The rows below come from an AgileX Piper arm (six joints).
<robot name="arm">
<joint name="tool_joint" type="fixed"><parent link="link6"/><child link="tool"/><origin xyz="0 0 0"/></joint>
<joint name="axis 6" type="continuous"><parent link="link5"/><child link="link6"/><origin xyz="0 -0.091 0" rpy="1.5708 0 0"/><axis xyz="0 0 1"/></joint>
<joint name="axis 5" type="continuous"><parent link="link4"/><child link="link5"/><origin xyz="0 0 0" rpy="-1.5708 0 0"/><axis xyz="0 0 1"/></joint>
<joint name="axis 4" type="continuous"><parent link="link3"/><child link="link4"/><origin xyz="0.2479 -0.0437 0" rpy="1.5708 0 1.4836"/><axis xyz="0 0 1"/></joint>
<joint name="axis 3" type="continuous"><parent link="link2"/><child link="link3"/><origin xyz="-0.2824 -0.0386 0"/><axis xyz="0 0 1"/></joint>
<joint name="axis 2" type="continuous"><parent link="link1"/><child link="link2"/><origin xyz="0 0 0" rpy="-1.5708 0 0"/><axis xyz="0 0 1"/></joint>
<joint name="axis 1" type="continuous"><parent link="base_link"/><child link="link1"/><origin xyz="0 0 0.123"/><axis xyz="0 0 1"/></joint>
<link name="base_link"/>
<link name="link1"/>
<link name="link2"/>
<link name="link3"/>
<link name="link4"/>
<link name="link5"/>
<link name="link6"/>
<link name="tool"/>
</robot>
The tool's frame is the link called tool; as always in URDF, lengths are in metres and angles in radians. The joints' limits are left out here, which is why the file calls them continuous.
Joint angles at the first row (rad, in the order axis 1, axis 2, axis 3, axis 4, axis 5, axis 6):
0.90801 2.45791 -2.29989 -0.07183 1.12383 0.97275
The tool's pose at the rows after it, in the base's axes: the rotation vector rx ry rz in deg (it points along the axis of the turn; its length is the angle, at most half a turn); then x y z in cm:
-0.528 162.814 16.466 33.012 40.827 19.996
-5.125 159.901 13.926 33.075 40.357 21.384
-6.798 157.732 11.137 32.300 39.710 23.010
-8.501 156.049 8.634 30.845 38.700 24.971
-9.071 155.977 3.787 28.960 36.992 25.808
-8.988 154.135 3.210 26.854 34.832 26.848
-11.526 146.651 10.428 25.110 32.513 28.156
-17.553 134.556 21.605 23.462 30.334 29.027
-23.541 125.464 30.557 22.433 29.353 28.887
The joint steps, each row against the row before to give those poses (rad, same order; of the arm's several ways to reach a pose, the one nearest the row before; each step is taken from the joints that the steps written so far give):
0.00000 0.00393 -0.04700 -0.03427 0.08587 -0.05042
0.00196 -0.02719 0.00215 -0.05162 0.01080 -0.04827
0.01325 -0.06121 0.05704 -0.05472 0.00520 0.00002
0.01916 -0.09340 0.10070 -0.04765 0.00002 0.00577
0.01988 -0.10832 0.16119 -0.05013 0.00003 0.02956
0.01800 -0.13793 0.19804 -0.04586 -0.06320 0.04903
0.00921 -0.16509 0.22979 -0.07858 -0.20608 0.04932
0.00175 -0.16286 0.24344 -0.14895 -0.31076 0.07613
-0.00883 -0.08095 0.15383 -0.16580 -0.25367 0.10345

